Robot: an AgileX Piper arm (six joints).
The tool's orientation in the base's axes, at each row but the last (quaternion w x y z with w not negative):
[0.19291, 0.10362, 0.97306, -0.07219]
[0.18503, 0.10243, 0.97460, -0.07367]
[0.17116, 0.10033, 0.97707, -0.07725]
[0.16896, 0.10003, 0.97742, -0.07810]
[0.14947, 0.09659, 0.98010, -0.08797]
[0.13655, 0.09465, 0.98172, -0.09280]
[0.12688, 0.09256, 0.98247, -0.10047]
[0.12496, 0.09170, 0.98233, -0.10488]
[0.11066, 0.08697, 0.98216, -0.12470]
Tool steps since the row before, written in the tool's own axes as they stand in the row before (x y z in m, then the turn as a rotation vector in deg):
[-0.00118, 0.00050, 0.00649, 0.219, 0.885, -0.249]
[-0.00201, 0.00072, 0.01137, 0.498, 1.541, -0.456]
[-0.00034, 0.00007, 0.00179, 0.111, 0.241, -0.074]
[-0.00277, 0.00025, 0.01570, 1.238, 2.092, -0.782]
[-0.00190, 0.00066, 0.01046, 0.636, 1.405, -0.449]
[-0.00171, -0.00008, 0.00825, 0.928, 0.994, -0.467]
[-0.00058, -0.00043, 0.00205, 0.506, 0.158, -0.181]
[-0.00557, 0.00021, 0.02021, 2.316, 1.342, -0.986]
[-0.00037, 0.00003, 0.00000, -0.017, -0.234, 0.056]
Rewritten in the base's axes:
[0.00352, -0.00089, -0.00553, -0.085, 0.940, 0.053]
[0.00592, -0.00171, -0.00979, -0.261, 1.661, 0.070]
[0.00090, -0.00032, -0.00155, -0.072, 0.266, 0.002]
[0.00755, -0.00315, -0.01368, -0.924, 2.380, 0.051]
[0.00481, -0.00178, -0.00934, -0.417, 1.551, 0.023]
[0.00367, -0.00207, -0.00730, -0.784, 1.205, 0.021]
[0.00094, -0.00096, -0.00171, -0.490, 0.271, 0.008]
[0.00992, -0.00528, -0.01770, -2.151, 1.872, 0.075]
[0.00036, -0.00002, 0.00008, -0.019, -0.240, 0.004]

